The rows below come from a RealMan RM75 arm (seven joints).
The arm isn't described. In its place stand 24 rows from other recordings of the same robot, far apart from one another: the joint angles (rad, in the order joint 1, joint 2, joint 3, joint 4, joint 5, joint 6, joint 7), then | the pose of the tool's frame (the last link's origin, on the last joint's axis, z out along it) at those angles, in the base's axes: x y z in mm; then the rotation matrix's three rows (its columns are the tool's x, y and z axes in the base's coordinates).
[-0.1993 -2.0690 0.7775 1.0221 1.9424 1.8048 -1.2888] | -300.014 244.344 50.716; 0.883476 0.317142 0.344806; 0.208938 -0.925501 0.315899; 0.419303 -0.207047 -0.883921
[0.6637 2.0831 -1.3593 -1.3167 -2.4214 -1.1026 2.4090] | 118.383 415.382 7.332; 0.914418 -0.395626 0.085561; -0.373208 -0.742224 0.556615; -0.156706 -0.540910 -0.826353
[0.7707 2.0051 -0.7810 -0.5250 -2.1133 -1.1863 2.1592] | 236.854 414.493 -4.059; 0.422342 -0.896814 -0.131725; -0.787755 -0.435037 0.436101; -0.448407 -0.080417 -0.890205
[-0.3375 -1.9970 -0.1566 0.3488 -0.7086 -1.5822 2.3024] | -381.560 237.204 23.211; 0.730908 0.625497 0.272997; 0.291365 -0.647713 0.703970; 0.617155 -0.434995 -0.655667
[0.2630 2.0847 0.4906 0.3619 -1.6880 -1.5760 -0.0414] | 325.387 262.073 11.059; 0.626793 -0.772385 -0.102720; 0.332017 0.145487 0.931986; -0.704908 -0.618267 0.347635
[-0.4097 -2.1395 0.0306 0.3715 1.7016 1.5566 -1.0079] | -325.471 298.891 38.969; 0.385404 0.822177 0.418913; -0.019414 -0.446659 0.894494; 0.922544 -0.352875 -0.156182
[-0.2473 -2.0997 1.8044 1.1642 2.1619 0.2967 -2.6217] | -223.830 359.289 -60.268; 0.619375 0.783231 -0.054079; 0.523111 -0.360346 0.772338; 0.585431 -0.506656 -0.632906
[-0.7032 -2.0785 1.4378 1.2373 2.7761 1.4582 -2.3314] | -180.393 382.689 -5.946; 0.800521 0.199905 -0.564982; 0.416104 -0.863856 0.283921; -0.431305 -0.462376 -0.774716
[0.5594 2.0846 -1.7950 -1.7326 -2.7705 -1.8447 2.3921] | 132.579 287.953 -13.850; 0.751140 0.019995 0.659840; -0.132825 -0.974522 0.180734; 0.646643 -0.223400 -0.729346
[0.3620 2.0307 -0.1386 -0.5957 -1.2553 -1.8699 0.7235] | 304.163 272.833 174.555; 0.568425 -0.454897 -0.685538; 0.645933 -0.269333 0.714304; -0.509573 -0.848840 0.140737
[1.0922 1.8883 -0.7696 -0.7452 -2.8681 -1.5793 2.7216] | 171.174 450.529 84.685; 0.385276 -0.805263 0.450681; -0.922456 -0.322720 0.211959; -0.025239 -0.497396 -0.867156
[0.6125 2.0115 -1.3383 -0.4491 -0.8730 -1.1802 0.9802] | 198.342 396.497 -4.403; 0.642614 -0.467355 -0.607146; -0.005890 -0.795412 0.606041; -0.766167 -0.385874 -0.513896
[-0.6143 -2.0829 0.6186 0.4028 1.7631 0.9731 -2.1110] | -296.694 391.861 -13.417; -0.104494 0.982034 0.157129; 0.657819 -0.050247 0.751498; 0.745892 0.181889 -0.640750
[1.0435 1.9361 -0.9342 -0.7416 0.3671 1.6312 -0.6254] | 176.932 424.005 45.471; 0.535728 -0.703503 0.466989; -0.813514 -0.578208 0.062209; 0.226253 -0.413230 -0.882072
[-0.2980 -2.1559 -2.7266 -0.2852 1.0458 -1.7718 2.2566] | -311.317 262.637 63.683; 0.222473 0.824884 0.519685; -0.372647 -0.420622 0.827171; 0.900911 -0.377682 0.213813
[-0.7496 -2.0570 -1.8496 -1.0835 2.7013 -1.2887 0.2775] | -191.467 413.681 3.910; 0.546483 0.699793 -0.460051; 0.834376 -0.407777 0.370856; 0.071925 -0.586522 -0.806734
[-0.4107 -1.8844 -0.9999 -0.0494 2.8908 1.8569 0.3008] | -296.368 279.606 65.819; 0.684233 -0.051670 0.727431; -0.720017 -0.206202 0.662613; 0.115760 -0.977144 -0.178294
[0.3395 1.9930 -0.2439 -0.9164 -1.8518 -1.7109 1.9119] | 326.823 288.836 157.261; 0.325759 -0.872664 -0.363785; -0.406536 -0.476675 0.779429; -0.853587 -0.106014 -0.510050
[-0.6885 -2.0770 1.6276 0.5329 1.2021 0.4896 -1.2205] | -213.214 419.382 -83.092; 0.915676 0.393342 0.082584; 0.241943 -0.703524 0.668220; 0.320939 -0.591892 -0.739366
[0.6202 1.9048 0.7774 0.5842 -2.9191 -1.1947 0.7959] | 151.476 352.975 -43.114; 0.459700 -0.443843 -0.769207; -0.089202 -0.884848 0.457260; -0.883583 -0.141588 -0.446356
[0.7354 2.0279 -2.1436 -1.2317 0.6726 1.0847 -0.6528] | 131.989 320.223 -125.522; 0.898394 0.088620 0.430157; -0.011692 -0.974258 0.225133; 0.439035 -0.207288 -0.874231
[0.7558 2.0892 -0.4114 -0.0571 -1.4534 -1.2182 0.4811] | 223.156 396.189 -36.620; 0.710834 -0.495642 -0.499054; 0.109589 -0.622818 0.774654; -0.694770 -0.605341 -0.388403
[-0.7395 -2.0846 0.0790 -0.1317 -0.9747 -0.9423 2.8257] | -247.645 344.903 -121.173; 0.927488 0.229487 0.295130; 0.018094 -0.816057 0.577688; 0.373415 -0.530458 -0.761036
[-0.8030 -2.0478 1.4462 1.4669 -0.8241 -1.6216 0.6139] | -58.948 353.475 -3.195; 0.936110 0.291307 -0.197072; 0.324232 -0.931894 0.162626; -0.136276 -0.216132 -0.966807
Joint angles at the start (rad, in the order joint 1, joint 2, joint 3, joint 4, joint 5, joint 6, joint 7):
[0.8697 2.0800 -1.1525 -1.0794 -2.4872 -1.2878 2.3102]
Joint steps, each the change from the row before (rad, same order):
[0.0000 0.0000 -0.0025 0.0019 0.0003 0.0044 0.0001]
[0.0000 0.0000 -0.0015 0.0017 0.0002 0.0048 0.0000]
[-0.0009 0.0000 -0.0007 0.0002 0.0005 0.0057 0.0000]
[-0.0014 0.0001 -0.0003 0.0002 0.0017 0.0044 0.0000]
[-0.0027 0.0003 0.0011 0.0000 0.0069 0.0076 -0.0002]
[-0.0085 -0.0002 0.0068 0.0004 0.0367 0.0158 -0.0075]
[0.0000 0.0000 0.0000 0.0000 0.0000 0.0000 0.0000]
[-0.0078 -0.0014 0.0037 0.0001 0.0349 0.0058 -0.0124]
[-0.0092 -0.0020 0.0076 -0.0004 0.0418 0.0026 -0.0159]
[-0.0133 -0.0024 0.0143 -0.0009 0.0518 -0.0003 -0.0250]
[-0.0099 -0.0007 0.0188 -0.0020 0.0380 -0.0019 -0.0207]
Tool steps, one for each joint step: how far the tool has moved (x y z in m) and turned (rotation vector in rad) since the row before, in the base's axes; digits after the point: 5 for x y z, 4 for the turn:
[0.00006 0.00028 -0.00050 0.0015 -0.0006 0.0008]
[0.00006 0.00042 -0.00028 0.0026 0.0001 0.0007]
[0.00009 0.00054 0.00012 0.0047 0.0012 0.0009]
[0.00021 0.00030 0.00004 0.0034 0.0024 -0.0001]
[-0.00003 0.00048 0.00021 0.0059 0.0091 -0.0005]
[-0.00122 0.00054 0.00081 0.0095 0.0399 0.0013]
[0.00000 0.00000 0.00000 0.0000 0.0000 0.0000]
[-0.00094 -0.00056 0.00054 -0.0001 0.0312 0.0055]
[-0.00094 -0.00083 0.00141 -0.0010 0.0380 0.0059]
[-0.00010 -0.00120 0.00284 0.0000 0.0475 0.0081]
[0.00007 -0.00050 0.00362 0.0050 0.0395 0.0054]

